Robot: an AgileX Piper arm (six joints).
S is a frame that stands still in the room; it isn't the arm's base.
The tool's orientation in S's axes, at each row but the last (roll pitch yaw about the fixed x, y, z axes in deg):
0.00, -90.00, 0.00
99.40, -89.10, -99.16
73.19, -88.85, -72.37
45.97, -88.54, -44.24
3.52, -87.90, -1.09
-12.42, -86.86, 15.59
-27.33, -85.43, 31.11
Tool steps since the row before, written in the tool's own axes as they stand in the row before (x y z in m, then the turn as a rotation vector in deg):
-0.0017, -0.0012, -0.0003, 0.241, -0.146, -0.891
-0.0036, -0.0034, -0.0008, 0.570, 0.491, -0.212
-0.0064, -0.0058, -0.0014, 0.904, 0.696, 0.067
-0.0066, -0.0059, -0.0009, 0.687, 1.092, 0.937
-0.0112, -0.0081, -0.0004, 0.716, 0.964, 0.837
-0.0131, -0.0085, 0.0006, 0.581, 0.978, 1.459
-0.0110, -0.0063, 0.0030, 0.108, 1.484, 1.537
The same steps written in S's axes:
0.0003, -0.0012, -0.0017, 0.891, -0.146, 0.241
0.0008, -0.0033, -0.0037, 0.209, 0.483, 0.578
0.0014, -0.0057, -0.0065, -0.071, 0.678, 0.918
0.0010, -0.0058, -0.0067, -0.957, 1.051, 0.723
0.0003, -0.0081, -0.0112, -0.850, 0.927, 0.748
-0.0008, -0.0087, -0.0129, -1.478, 0.905, 0.647
-0.0033, -0.0069, -0.0105, -1.622, 1.385, 0.162

